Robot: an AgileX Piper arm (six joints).
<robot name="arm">
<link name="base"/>
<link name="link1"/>
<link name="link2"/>
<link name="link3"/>
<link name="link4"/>
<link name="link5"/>
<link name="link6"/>
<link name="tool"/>
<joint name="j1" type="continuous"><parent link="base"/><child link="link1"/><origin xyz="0.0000 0.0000 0.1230" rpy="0.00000 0.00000 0.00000"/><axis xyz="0 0 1"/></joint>
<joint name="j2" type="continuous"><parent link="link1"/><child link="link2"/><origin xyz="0.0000 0.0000 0.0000" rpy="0.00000 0.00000 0.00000"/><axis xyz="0 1 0"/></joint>
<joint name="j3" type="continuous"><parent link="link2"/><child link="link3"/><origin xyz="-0.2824 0.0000 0.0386" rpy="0.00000 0.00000 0.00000"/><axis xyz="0 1 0"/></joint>
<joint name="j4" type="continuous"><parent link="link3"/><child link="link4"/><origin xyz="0.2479 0.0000 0.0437" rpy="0.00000 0.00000 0.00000"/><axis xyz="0.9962 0 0.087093"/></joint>
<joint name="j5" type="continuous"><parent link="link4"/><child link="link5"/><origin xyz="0.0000 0.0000 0.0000" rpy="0.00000 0.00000 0.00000"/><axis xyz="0 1 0"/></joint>
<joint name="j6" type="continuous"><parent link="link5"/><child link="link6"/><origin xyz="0.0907 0.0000 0.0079" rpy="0.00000 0.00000 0.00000"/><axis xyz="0.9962 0 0.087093"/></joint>
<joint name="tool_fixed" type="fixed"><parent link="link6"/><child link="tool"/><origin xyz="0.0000 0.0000 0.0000" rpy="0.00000 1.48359 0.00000"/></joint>
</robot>
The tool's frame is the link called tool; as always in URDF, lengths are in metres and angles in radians. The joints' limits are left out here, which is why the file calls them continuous.
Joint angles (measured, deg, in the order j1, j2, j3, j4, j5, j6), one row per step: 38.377, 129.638, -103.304, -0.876, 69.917, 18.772; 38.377, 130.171, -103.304, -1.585, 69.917, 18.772; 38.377, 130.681, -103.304, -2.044, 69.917, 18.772; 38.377, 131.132, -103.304, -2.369, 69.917, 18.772; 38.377, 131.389, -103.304, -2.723, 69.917, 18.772; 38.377, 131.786, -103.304, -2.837, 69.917, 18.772; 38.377, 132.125, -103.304, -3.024, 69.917, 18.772; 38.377, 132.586, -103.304, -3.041, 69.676, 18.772; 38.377, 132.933, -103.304, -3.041, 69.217, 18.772; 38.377, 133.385, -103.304, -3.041, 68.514, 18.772; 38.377, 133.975, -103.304, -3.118, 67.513, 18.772; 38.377, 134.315, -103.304, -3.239, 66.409, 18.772; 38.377, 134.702, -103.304, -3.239, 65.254, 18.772; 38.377, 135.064, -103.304, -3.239, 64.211, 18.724; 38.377, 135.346, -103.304, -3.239, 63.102, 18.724; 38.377, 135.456, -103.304, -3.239, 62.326, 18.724; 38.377, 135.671, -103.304, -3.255, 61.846, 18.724; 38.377, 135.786, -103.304, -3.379, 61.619, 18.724
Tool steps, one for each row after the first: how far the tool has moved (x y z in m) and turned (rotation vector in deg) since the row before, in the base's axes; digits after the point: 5 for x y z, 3 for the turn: 0.00087, -0.00066, -0.00416, -0.848, 0.009, 0.261; 0.00061, -0.00039, -0.00398, -0.650, 0.136, 0.173; 0.00044, -0.00027, -0.00353, -0.515, 0.167, 0.125; 0.00040, -0.00036, -0.00200, -0.415, -0.001, 0.138; 0.00019, -0.00006, -0.00311, -0.329, 0.246, 0.045; 0.00024, -0.00017, -0.00265, -0.345, 0.159, 0.075; 0.00037, 0.00027, -0.00365, -0.145, 0.166, 0.019; 0.00059, 0.00049, -0.00278, 0.077, -0.081, 0.022; 0.00088, 0.00073, -0.00364, 0.168, -0.186, 0.034; 0.00129, 0.00092, -0.00476, 0.218, -0.350, 0.082; 0.00144, 0.00096, -0.00278, 0.409, -0.649, 0.108; 0.00137, 0.00114, -0.00315, 0.498, -0.583, 0.059; 0.00122, 0.00102, -0.00294, 0.442, -0.514, 0.101; 0.00130, 0.00109, -0.00228, 0.535, -0.629, 0.056; 0.00092, 0.00077, -0.00088, 0.428, -0.509, 0.039; 0.00055, 0.00043, -0.00173, 0.163, -0.208, 0.031; 0.00036, 0.00008, -0.00092, -0.012, -0.152, 0.069
